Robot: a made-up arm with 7 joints.
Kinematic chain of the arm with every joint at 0, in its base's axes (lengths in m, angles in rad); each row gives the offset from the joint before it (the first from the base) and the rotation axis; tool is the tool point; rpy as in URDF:
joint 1: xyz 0 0 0.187 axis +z
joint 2: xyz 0 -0.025 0.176 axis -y
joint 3: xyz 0 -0.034 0.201 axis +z
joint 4: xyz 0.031 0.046 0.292 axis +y
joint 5: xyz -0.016 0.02 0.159 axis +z
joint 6: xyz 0 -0.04 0.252 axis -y
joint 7: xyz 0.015 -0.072 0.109 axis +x
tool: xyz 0 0 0 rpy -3.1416 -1.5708 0
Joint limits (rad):
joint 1: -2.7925..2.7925
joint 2: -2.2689..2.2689
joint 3: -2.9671..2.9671
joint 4: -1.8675..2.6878
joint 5: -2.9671..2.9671
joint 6: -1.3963..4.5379
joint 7: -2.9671..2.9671
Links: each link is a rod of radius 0.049 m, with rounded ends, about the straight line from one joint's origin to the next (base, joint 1, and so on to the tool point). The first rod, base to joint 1, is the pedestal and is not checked.
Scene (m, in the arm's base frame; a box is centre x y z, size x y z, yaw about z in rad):
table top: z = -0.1
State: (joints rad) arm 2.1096 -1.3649 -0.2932 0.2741 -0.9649 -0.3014 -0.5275
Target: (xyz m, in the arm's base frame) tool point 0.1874 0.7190 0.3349
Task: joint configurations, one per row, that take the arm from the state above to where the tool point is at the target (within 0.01 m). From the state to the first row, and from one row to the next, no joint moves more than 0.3 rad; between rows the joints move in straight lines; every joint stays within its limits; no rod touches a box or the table.
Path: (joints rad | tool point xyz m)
1: 2.0530 -1.2756 -0.3316 0.5331 -0.8872 -0.3954 -0.5275 | -0.2957 0.9514 0.4502
2: 1.9965 -1.1864 -0.3701 0.7922 -0.8095 -0.4893 -0.5275 | -0.1666 0.9477 0.4105
3: 1.9399 -1.0971 -0.4085 1.0512 -0.7317 -0.5833 -0.5275 | -0.0348 0.9067 0.3772
4: 1.8833 -1.0078 -0.4470 1.3102 -0.6540 -0.6773 -0.5275 | 0.0872 0.8289 0.3518
5: 1.8267 -0.9186 -0.4854 1.5693 -0.5763 -0.7713 -0.5275 | 0.1874 0.7190 0.3349

